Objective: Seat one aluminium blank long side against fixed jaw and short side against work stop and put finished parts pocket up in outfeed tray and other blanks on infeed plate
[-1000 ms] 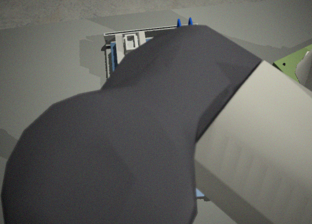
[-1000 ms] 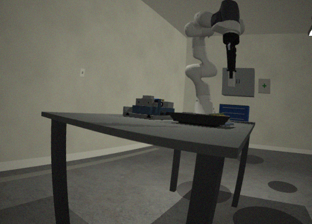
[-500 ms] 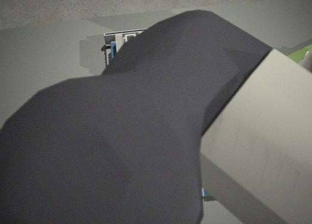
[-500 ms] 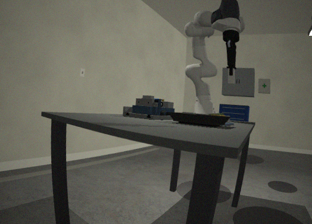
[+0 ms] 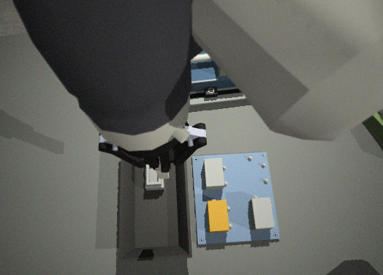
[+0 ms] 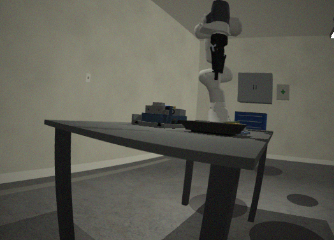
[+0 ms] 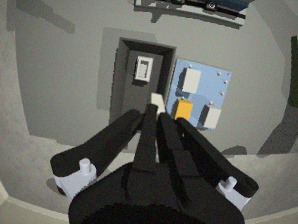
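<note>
Now: the moving jaw 29 cm to the right of my hand, 14 cm below it and 3 cm behind it. Also, from my hand: work stop: 25 cm to the right, 13 cm below; then brass blank: 19 cm below, 10 cm behind, 6 cm to the left; then fixed jaw: 29 cm to the right, 14 cm below, 3 cm ahead.
</note>
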